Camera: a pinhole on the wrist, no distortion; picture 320 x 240 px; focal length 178.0 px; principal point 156.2 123.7 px. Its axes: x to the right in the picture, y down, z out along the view. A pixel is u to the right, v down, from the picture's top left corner.
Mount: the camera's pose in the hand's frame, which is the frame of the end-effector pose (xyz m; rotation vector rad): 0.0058 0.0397 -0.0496 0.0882 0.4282 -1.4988
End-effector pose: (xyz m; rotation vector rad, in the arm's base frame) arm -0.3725 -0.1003 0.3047 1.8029 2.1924 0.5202
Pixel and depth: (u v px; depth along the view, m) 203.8 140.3 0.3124
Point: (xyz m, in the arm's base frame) -0.4291 0.0017 0.0643
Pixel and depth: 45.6 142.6 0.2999
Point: -0.1666 0.0503 0.1059
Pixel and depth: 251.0 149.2 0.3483
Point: -0.5309 0.0123 0.0240
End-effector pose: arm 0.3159 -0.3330 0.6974 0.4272 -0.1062 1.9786
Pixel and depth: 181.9 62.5 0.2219
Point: 0.4232 -0.3623 0.8323
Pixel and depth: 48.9 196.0 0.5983
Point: 0.1306 -0.2567 1.3810
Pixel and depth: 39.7 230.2 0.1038
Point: 0.2286 -0.3048 0.7885
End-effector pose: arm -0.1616 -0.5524 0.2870 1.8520 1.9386 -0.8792
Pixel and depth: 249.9 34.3 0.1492
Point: -0.2582 -0.6243 0.2672
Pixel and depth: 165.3 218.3 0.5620
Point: -0.4178 -0.4677 -0.2451
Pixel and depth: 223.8 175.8 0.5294
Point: -0.5522 -0.5406 -0.0777
